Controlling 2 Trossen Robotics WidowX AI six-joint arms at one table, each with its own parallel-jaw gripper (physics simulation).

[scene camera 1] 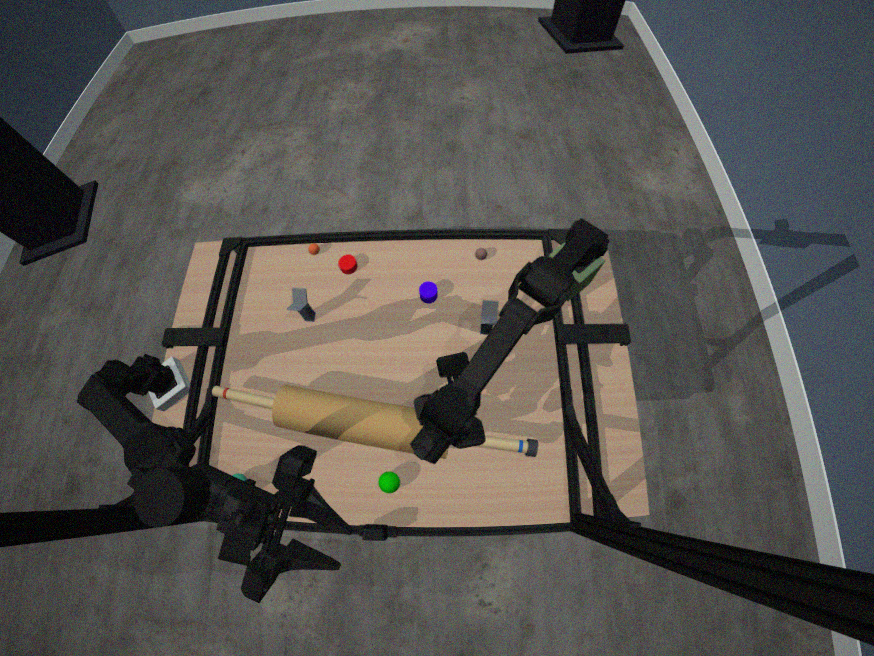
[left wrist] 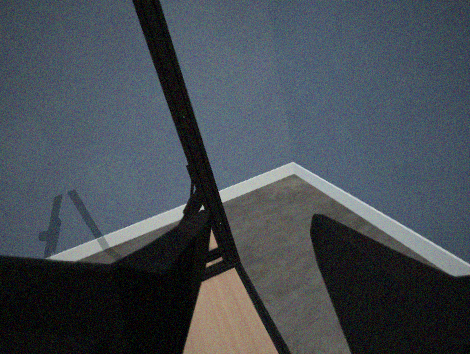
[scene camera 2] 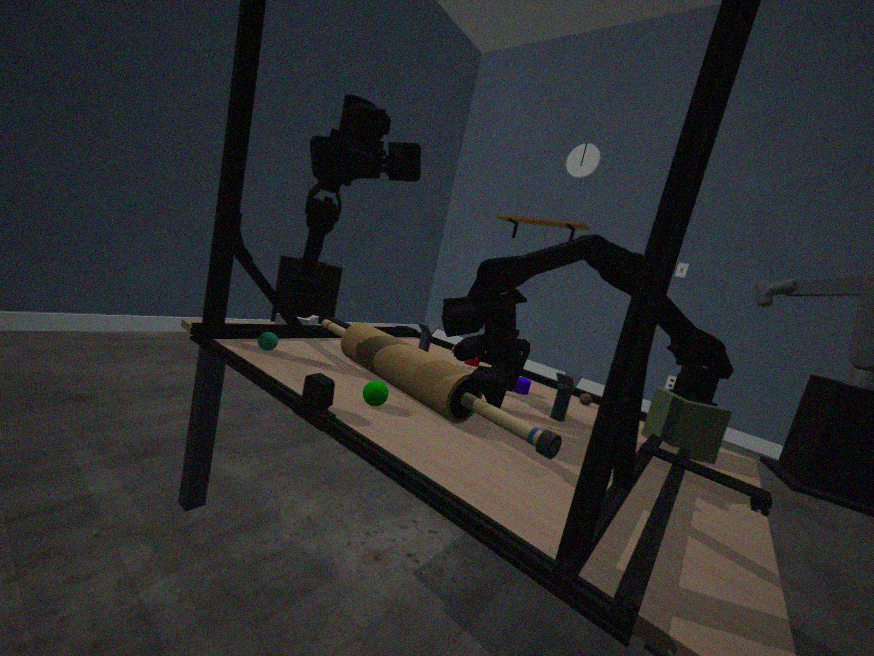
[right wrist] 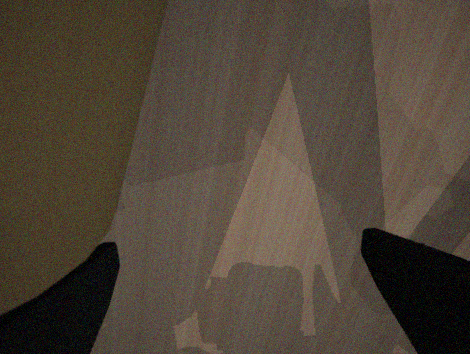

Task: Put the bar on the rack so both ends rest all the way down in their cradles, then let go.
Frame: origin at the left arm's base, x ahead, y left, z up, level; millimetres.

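Where they show: left gripper, fingertip midpoint: [scene camera 1: 345,549] [left wrist: 261,221] [scene camera 2: 389,161]; right gripper, fingertip midpoint: [scene camera 2: 503,401] [right wrist: 242,246]; left arm's base, link origin: [scene camera 1: 163,382] [scene camera 2: 298,314]; right arm's base, link origin: [scene camera 2: 692,398].
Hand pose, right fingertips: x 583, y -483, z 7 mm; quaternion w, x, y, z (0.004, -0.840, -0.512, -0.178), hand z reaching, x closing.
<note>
Each offset is from my right fingertips to the centre of the thing. "pt": to the spot under its first point.
The bar [scene camera 1: 345,420] [scene camera 2: 416,370] is a thick tan roller with thin ends, one red-banded, the other blue-banded with a dark cap. It lies on the table in front of the rack's two grey cradle posts, the left post @[dx -173, dy +402, dz +12 mm] [scene camera 1: 300,302] and the right post @[dx +152, dy +97, dz +12 mm] [scene camera 1: 489,316] [scene camera 2: 561,396]. My right gripper [scene camera 1: 449,439] [right wrist: 242,246] is open and points down by the capped end of the thick part, partly hidden by its own arm. The roller @[pt dx -75, dy -8, dz +40 mm] [right wrist: 60,125] fills the left of the right wrist view. My left gripper [scene camera 1: 343,547] [left wrist: 261,221] is half open and empty, high near the front edge.
A green ball @[dx -244, dy -48, dz -19 mm] [scene camera 1: 388,482] [scene camera 2: 375,392] and a teal ball @[dx -532, dy +153, dz -20 mm] [scene camera 2: 267,341] lie in front of the bar. A blue cylinder @[dx +100, dy +257, dz -25 mm] [scene camera 1: 427,291], a red cylinder @[dx -13, dy +460, dz -30 mm] [scene camera 1: 347,264], an orange ball @[dx -61, dy +562, dz -26 mm] [scene camera 1: 313,248] and a brown ball @[dx +278, dy +261, dz -26 mm] [scene camera 1: 480,253] lie towards the back. A black frame [scene camera 1: 395,233] borders the table.
</note>
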